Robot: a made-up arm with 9 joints. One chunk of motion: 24 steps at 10 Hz.
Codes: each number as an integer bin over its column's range. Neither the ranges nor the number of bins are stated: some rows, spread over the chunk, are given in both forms.
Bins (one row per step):
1: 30 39 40 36 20 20
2: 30 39 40 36 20 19
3: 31 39 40 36 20 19
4: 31 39 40 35 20 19
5: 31 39 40 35 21 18
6: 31 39 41 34 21 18
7: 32 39 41 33 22 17
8: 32 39 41 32 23 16
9: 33 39 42 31 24 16
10: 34 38 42 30 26 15
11: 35 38 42 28 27 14
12: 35 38 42 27 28 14
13: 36 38 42 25 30 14
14: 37 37 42 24 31 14
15: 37 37 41 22 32 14
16: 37 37 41 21 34 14
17: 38 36 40 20 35 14
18: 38 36 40 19 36 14
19: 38 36 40 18 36 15
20: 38 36 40 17 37 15
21: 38 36 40 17 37 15
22: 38 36 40 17 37 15
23: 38 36 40 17 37 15
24: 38 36 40 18 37 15
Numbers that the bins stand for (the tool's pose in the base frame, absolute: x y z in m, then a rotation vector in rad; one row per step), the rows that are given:
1: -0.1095 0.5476 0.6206 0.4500 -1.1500 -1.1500
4: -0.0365 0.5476 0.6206 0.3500 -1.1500 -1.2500
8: 0.0365 0.5476 0.6937 0.0500 -0.8500 -1.5500
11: 0.2556 0.4746 0.7667 -0.3500 -0.4500 -1.7500
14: 0.4016 0.4016 0.7667 -0.7500 -0.0500 -1.7500
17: 0.4746 0.3286 0.6206 -1.1500 0.3500 -1.7500
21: 0.4746 0.3286 0.6206 -1.4500 0.5500 -1.6500
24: 0.4746 0.3286 0.6206 -1.3500 0.5500 -1.6500
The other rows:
2: -0.1095 0.5476 0.6206 0.4500 -1.1500 -1.2500
3: -0.0365 0.5476 0.6206 0.4500 -1.1500 -1.2500
5: -0.0365 0.5476 0.6206 0.3500 -1.0500 -1.3500
6: -0.0365 0.5476 0.6937 0.2500 -1.0500 -1.3500
7: 0.0365 0.5476 0.6937 0.1500 -0.9500 -1.4500
9: 0.1095 0.5476 0.7667 -0.0500 -0.7500 -1.5500
10: 0.1825 0.4746 0.7667 -0.1500 -0.5500 -1.6500
12: 0.2556 0.4746 0.7667 -0.4500 -0.3500 -1.7500
13: 0.3286 0.4746 0.7667 -0.6500 -0.1500 -1.7500
15: 0.4016 0.4016 0.6937 -0.9500 0.0500 -1.7500
16: 0.4016 0.4016 0.6937 -1.0500 0.2500 -1.7500
18: 0.4746 0.3286 0.6206 -1.2500 0.4500 -1.7500
19: 0.4746 0.3286 0.6206 -1.3500 0.4500 -1.6500
20: 0.4746 0.3286 0.6206 -1.4500 0.5500 -1.6500
22: 0.4746 0.3286 0.6206 -1.4500 0.5500 -1.6500
23: 0.4746 0.3286 0.6206 -1.4500 0.5500 -1.6500

